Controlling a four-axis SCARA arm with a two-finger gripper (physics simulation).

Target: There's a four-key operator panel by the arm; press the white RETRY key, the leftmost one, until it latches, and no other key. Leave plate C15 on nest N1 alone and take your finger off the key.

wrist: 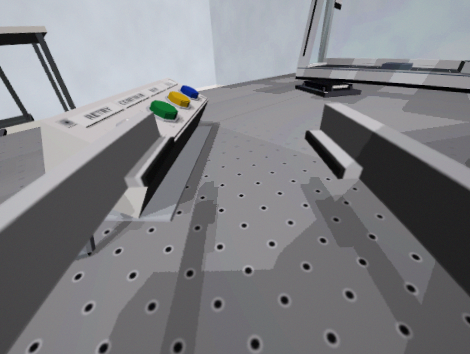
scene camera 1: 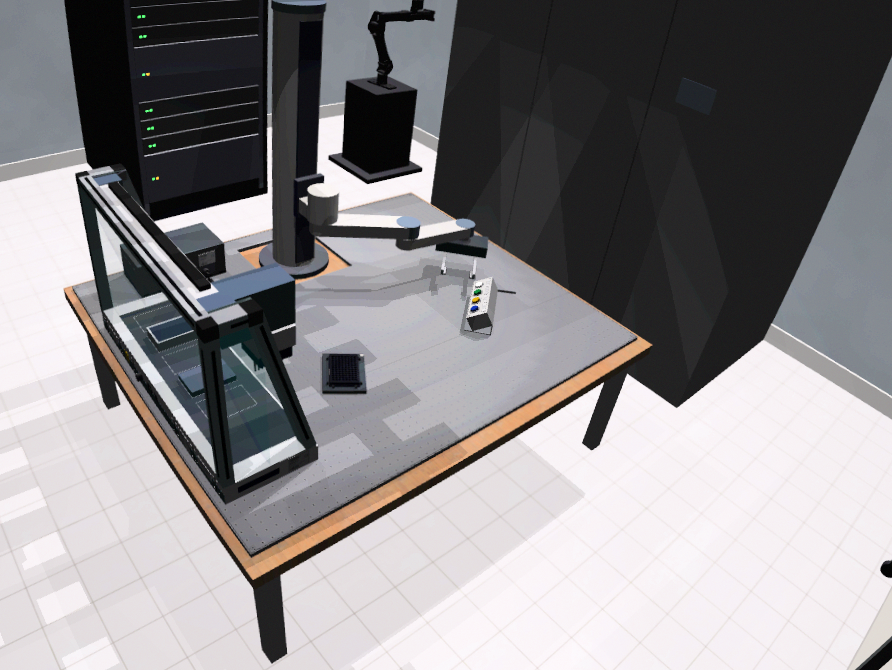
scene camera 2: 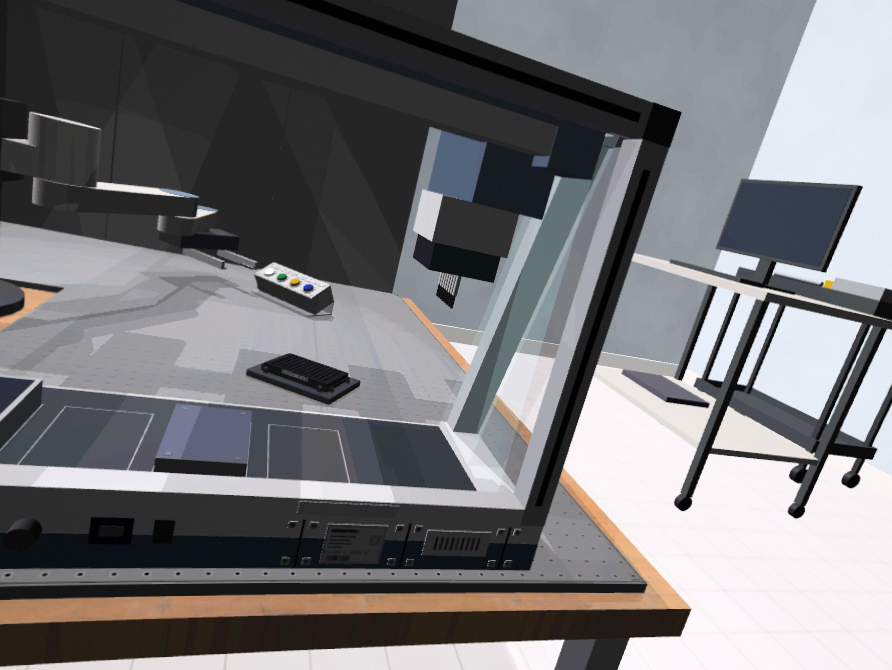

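Pixels of known places: gripper, between the fingertips: (wrist: 239, 124) (scene camera 1: 457, 274) (scene camera 2: 240, 265); arm's base, origin of its link: (scene camera 1: 293, 260).
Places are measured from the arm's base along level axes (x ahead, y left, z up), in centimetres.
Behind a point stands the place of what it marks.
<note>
The four-key panel (scene camera 1: 478, 322) @(y 25.7, x 68.2, z 5.3 cm) (scene camera 2: 292, 296) (wrist: 67, 134) @(y 42.8, x 54.5, z 8.8 cm) stands on the table with white, green, yellow and blue keys in a row. The white RETRY key (scene camera 1: 478, 284) @(y 38.2, x 54.7, z 7.9 cm) (scene camera 2: 269, 271) @(y 38.4, x 54.7, z 7.9 cm) is at the end nearest my gripper; in the wrist view my left finger hides most of it. Whether it is pressed in cannot be told. My gripper (scene camera 1: 457, 274) @(y 35.3, x 47.2, z 8.6 cm) (scene camera 2: 239, 265) @(y 35.3, x 47.2, z 8.6 cm) (wrist: 239, 124) @(y 35.3, x 47.2, z 8.6 cm) is open and empty, fingers apart, beside that end of the panel. One fingertip is close to the white key; contact cannot be told. The dark plate C15 (scene camera 1: 344, 369) (scene camera 2: 306, 369) sits on nest N1 (scene camera 1: 343, 390) (scene camera 2: 257, 372).
The green key (scene camera 1: 477, 292) @(y 34.1, x 58.3, z 8.1 cm) (scene camera 2: 281, 276) @(y 34.2, x 57.7, z 8.1 cm) (wrist: 164, 109) @(y 35.0, x 57.1, z 8.1 cm) is beside the white one, followed by the yellow (scene camera 1: 475, 300) @(y 30.3, x 61.4, z 8.1 cm) (scene camera 2: 294, 281) @(y 30.5, x 61.0, z 8.1 cm) (wrist: 178, 99) @(y 31.5, x 60.2, z 8.1 cm) and blue (scene camera 1: 474, 308) @(y 26.7, x 64.6, z 8.2 cm) (scene camera 2: 307, 287) @(y 26.5, x 64.1, z 8.0 cm) (wrist: 189, 92) @(y 27.7, x 63.4, z 8.0 cm) keys. A glass-sided enclosure (scene camera 1: 209, 328) @(y -69.2, x 85.1, z 51.2 cm) (scene camera 2: 591, 317) @(y -70.5, x 82.7, z 31.1 cm) stands beyond the nest. A dark cabinet (scene camera 1: 576, 144) stands behind the table.
</note>
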